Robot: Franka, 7 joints.
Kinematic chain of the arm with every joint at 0, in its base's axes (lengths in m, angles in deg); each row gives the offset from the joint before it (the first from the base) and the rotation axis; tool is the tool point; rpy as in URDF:
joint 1: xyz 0 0 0.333 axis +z
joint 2: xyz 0 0 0 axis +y
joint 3: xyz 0 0 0.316 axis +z
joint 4: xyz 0.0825 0 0 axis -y
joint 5: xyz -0.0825 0 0.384 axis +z
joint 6: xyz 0 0 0 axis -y
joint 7: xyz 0.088 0 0 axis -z
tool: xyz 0 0 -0.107 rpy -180 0 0
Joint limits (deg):
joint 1: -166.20..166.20
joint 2: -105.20..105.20
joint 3: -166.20..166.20
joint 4: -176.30..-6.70
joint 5: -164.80..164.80
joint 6: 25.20..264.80
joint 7: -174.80..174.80
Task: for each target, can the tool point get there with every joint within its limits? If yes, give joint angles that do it. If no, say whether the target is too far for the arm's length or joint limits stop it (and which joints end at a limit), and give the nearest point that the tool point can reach.
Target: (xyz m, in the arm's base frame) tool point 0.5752 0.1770 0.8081
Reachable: yes | joints 16.13 9.98 12.10 -72.39 -109.89 92.44 -15.56
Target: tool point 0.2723 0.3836 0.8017
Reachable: yes | joints 97.49 -9.70 -48.47 -101.62 131.95 60.59 -72.26
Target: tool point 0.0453 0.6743 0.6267
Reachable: yes | joints 72.29 67.12 46.87 -25.02 118.08 47.07 -74.56
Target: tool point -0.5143 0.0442 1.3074
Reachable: no: too far | nearest point -0.4001 0.0344 1.0911 | short by 0.245 m
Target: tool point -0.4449 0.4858 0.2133
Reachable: yes | joints 87.21 79.35 63.62 -69.30 11.80 74.90 4.88
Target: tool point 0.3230 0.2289 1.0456
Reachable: yes | joints 128.40 6.05 -110.60 -43.40 45.76 110.95 -123.13
